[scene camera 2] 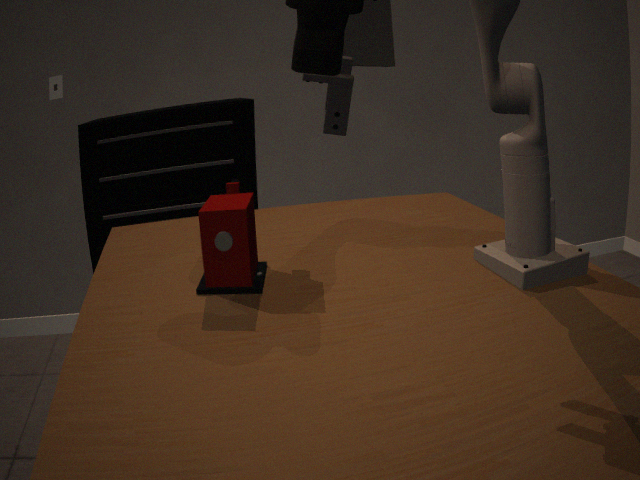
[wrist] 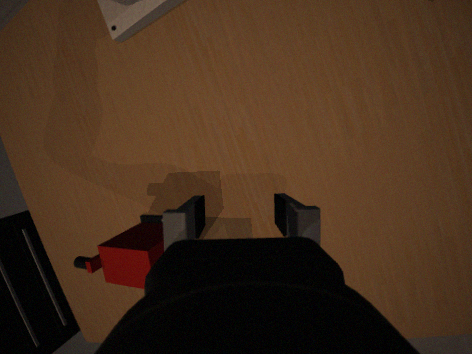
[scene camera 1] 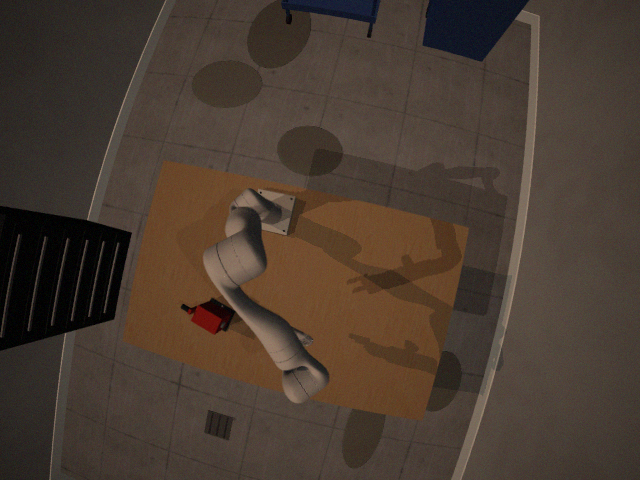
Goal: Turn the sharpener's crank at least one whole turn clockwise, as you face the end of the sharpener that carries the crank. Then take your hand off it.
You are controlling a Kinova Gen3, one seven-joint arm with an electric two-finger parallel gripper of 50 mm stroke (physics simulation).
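The red box-shaped sharpener stands upright on a black base near the table's edge. Its crank has a red arm and a black handle. The crank is on the side facing the black chair, and in scene camera 2 the arm rises above the box at the far end. My gripper is open and empty, high above the table and off to the side of the sharpener away from the crank. The arm hides the gripper in scene camera 1.
The wooden table carries my arm's pale base plate. A black slatted chair back stands beyond the table edge on the crank side. My forearm passes close beside the sharpener in the overhead view.
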